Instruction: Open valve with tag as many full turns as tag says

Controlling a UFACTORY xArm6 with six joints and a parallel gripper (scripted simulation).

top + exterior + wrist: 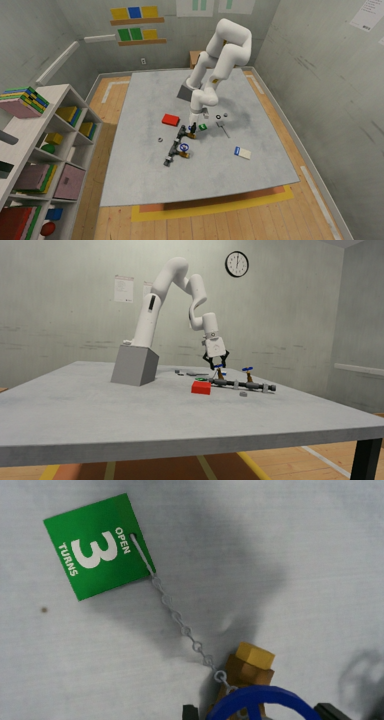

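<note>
Right now my hand is 6 cm past the green tag, 9 cm to the right of it and 9 cm above it. Round my hand: grey nut (4 cm ahead, 24 cm to the right, 9 cm below); then red block (13 cm behind, 17 cm to the right, 8 cm below); then grey flat tool (5 cm behind, 25 cm to the left, 9 cm below).
</note>
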